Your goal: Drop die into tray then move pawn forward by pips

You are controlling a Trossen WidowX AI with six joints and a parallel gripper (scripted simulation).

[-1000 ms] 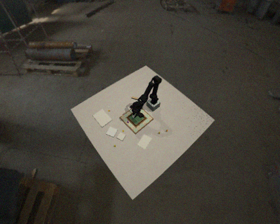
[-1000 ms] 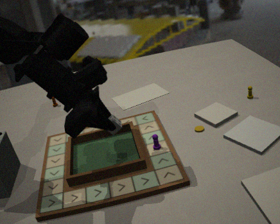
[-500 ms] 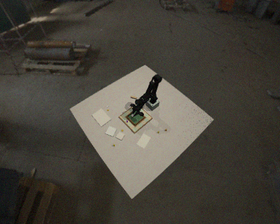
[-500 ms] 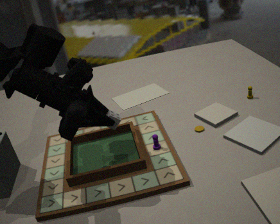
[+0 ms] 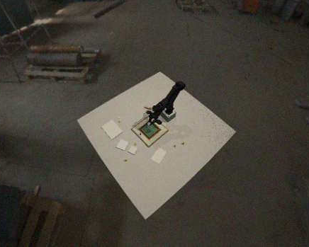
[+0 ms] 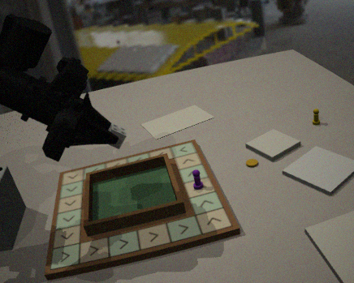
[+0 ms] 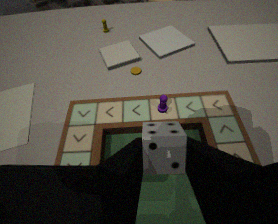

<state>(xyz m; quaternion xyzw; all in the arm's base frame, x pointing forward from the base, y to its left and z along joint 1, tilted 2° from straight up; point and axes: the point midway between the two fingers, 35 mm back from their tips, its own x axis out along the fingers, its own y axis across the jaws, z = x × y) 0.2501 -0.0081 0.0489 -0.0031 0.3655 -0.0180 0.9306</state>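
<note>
Right now the die is right at my gripper tip. From my gripper tip the other things lie so: dice tray 12 cm below; white card 27 cm to the left, 13 cm below, 12 cm ahead; purple pawn 11 cm ahead, 10 cm below, 2 cm to the right.
</note>
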